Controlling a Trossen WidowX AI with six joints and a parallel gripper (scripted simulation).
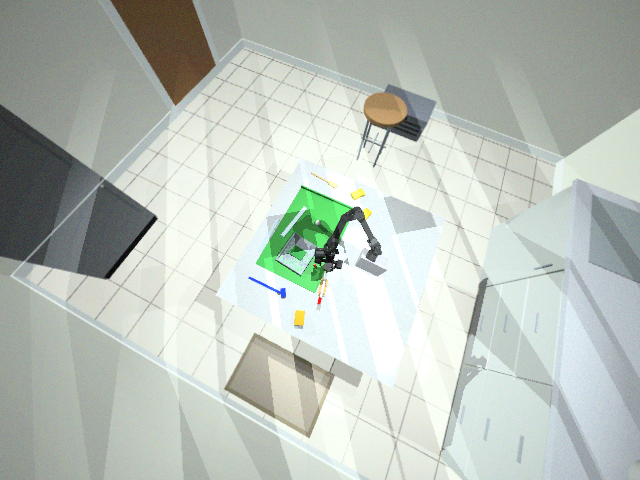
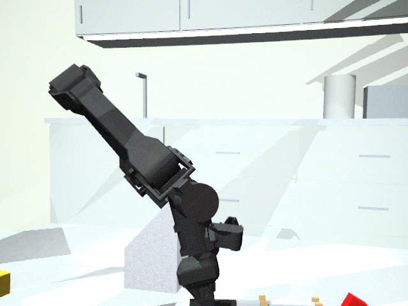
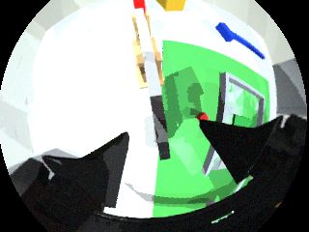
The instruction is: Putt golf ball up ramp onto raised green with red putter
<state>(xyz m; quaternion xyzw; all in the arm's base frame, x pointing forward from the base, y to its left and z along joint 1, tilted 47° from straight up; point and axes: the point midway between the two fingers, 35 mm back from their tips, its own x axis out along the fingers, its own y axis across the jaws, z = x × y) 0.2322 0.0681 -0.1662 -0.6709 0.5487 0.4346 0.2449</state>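
The red putter lies 11 cm to the left of my gripper tip, 4 cm behind it and 1 cm below it. The rest, counted from my gripper tip: blue putter (32 cm to the left, 28 cm ahead, 5 cm below); green mat (26 cm ahead, 15 cm to the right, 7 cm below); white golf ball (27 cm to the right, 24 cm ahead, 4 cm below).
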